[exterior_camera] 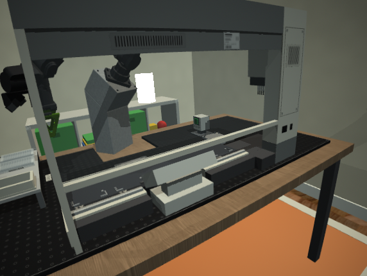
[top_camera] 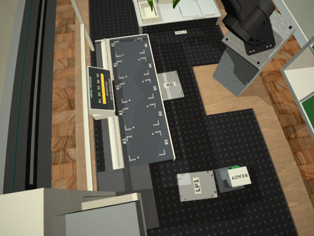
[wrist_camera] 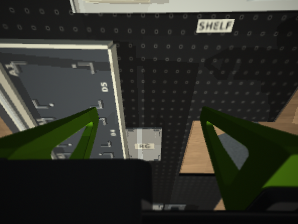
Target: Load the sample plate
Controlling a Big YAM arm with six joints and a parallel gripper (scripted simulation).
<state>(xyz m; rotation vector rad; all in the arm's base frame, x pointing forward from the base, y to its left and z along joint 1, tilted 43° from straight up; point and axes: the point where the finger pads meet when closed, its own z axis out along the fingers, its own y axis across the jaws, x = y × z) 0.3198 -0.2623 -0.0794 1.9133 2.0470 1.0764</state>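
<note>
The clear plate lid lies 14 cm behind my hand, 18 cm to the right of it and 14 cm below it. Round my hand: sample plate 14 cm behind, 18 cm to the right, 14 cm below; cream reservoir 7 cm ahead, 13 cm to the right, 14 cm below; shelf label 11 cm behind, 8 cm to the right, 21 cm below.
</note>
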